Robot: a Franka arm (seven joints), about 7 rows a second.
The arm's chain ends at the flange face. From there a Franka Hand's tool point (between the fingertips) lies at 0.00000 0.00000 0.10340 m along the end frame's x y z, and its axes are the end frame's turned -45 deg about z.
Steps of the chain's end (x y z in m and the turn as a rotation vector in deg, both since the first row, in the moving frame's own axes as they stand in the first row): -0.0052, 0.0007, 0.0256, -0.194, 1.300, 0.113; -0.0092, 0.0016, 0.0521, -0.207, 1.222, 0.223; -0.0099, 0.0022, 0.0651, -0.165, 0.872, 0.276; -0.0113, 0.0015, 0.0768, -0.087, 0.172, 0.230; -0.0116, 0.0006, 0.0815, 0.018, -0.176, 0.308; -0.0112, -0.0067, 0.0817, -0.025, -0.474, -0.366
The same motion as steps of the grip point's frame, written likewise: -0.0028, -0.0013, 0.0256, -1.056, 0.782, 0.113; -0.0063, -0.0035, 0.0521, -1.010, 0.718, 0.223; -0.0077, -0.0041, 0.0651, -0.733, 0.500, 0.276; -0.0089, -0.0066, 0.0768, -0.183, 0.060, 0.230; -0.0088, -0.0080, 0.0815, 0.137, -0.112, 0.308; -0.0038, -0.0132, 0.0817, 0.317, -0.353, -0.366
